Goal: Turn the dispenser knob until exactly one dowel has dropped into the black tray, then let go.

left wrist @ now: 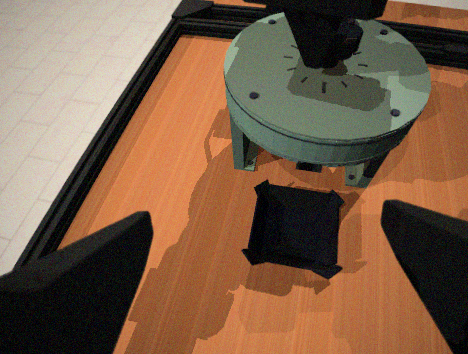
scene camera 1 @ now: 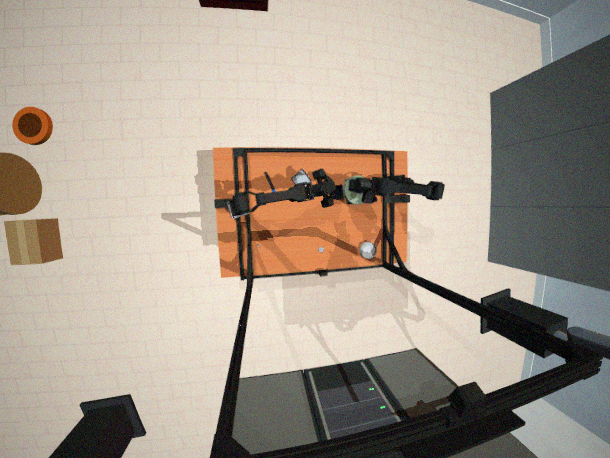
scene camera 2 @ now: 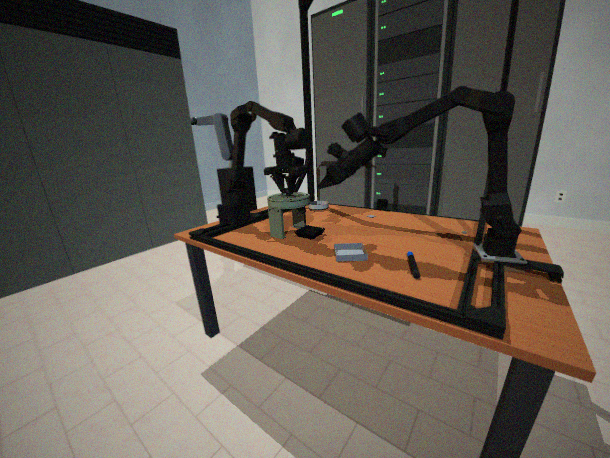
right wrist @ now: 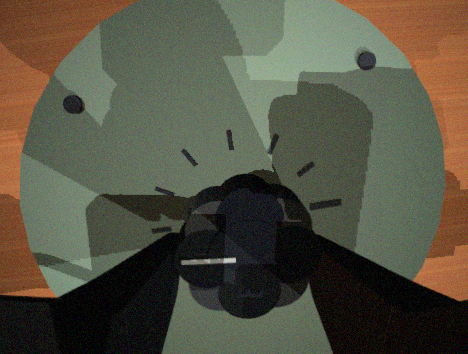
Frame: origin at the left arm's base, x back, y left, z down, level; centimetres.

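Seen in the pictures: left gripper, fingertip midpoint: (left wrist: 265,217) (scene camera 2: 322,185); right gripper, fingertip midpoint: (left wrist: 318,49) (scene camera 2: 287,193) (right wrist: 243,246); left arm's base at its link origin: (scene camera 2: 498,251); right arm's base at its link origin: (scene camera 2: 233,205).
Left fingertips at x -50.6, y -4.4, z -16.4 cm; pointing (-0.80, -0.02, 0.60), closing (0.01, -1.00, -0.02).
Observation:
Offsets run from my left fingertips to a thing's middle. "pt": to the spot under its first point.
The green round dispenser @(dz +6.6, dx -15.5, dy -6.4 cm) (scene camera 2: 288,201) (left wrist: 325,125) (right wrist: 150,75) stands on legs, with dial marks around its dark lobed knob @(pt dz +2.2, dx -15.0, dy -7.8 cm) (right wrist: 250,210). The knob has a pale line on it. My right gripper (scene camera 2: 287,191) (left wrist: 318,49) (right wrist: 243,246) points down from above and is shut on the knob, one finger on each side. The black tray @(dz +18.4, dx -6.9, dy -4.3 cm) (scene camera 2: 310,231) (left wrist: 297,227) lies on the table at the dispenser's near side in the left wrist view. No dowel shows in its dark inside. My left gripper (scene camera 2: 321,176) (left wrist: 265,217) is open and empty, raised above the table and facing the tray and dispenser. The dispenser's inside is hidden.
A grey-blue open box @(dz +18.6, dx +11.0, dy +9.1 cm) (scene camera 1: 301,177) (scene camera 2: 350,252) and a black pen with a blue end @(dz +18.8, dx +28.9, dy +12.3 cm) (scene camera 1: 270,182) (scene camera 2: 413,265) lie on the table. A pale round dish @(dz +18.0, dx -16.8, dy -45.5 cm) (scene camera 1: 367,250) (scene camera 2: 318,205) and a small disc @(dz +19.5, dx +12.1, dy -35.1 cm) (scene camera 1: 321,250) (scene camera 2: 371,216) lie farther off. Black frame bars run along the table edges.

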